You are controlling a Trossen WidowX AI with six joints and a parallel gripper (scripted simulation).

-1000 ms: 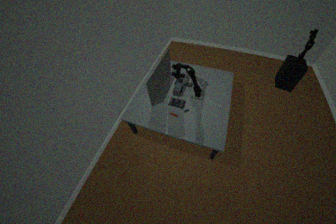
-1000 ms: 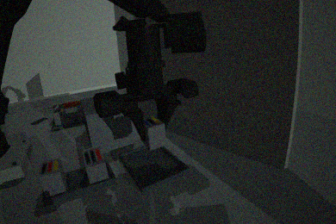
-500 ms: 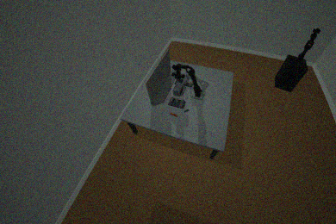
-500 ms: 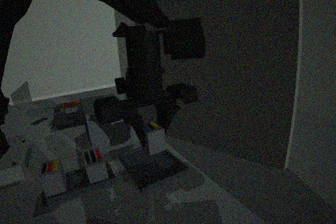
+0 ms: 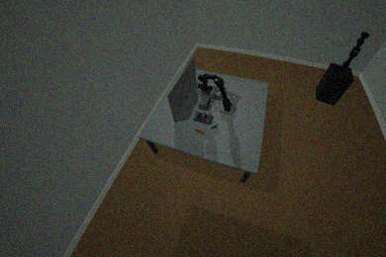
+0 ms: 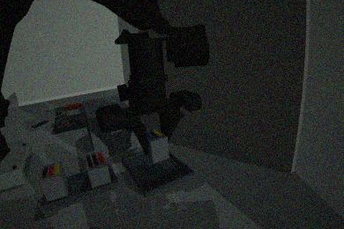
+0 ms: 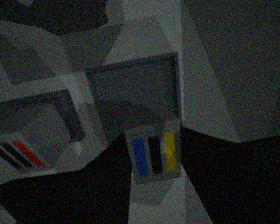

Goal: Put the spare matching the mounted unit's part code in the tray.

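My gripper tip is 2 cm below the grey spare. From my gripper tip the other things lie so: tall grey panel (17 cm ahead, 20 cm to the left, 18 cm above); dark flat tray (4 cm below); grey mounted unit (8 cm behind, 18 cm to the left, 1 cm above).
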